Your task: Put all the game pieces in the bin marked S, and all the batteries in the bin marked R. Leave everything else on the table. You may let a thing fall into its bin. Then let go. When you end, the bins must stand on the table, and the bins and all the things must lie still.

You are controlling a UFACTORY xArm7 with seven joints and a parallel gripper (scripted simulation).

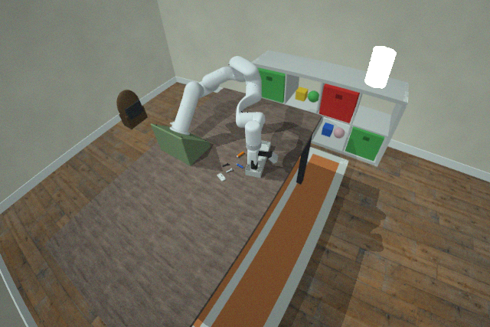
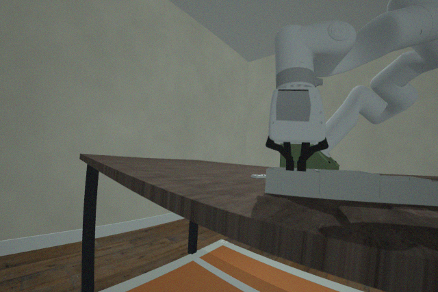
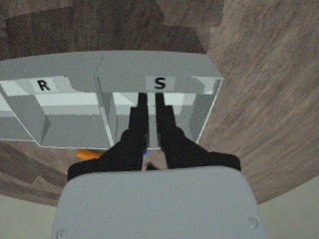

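The white bin is 20 mm behind my hand, 80 mm to the left of it and 20 mm below it. Also, from my hand: silver piece (110 mm behind, 70 mm to the right, 30 mm below); blue battery (80 mm behind, 20 mm to the right, 30 mm below); orange battery (130 mm behind, 50 mm to the left, 30 mm below).
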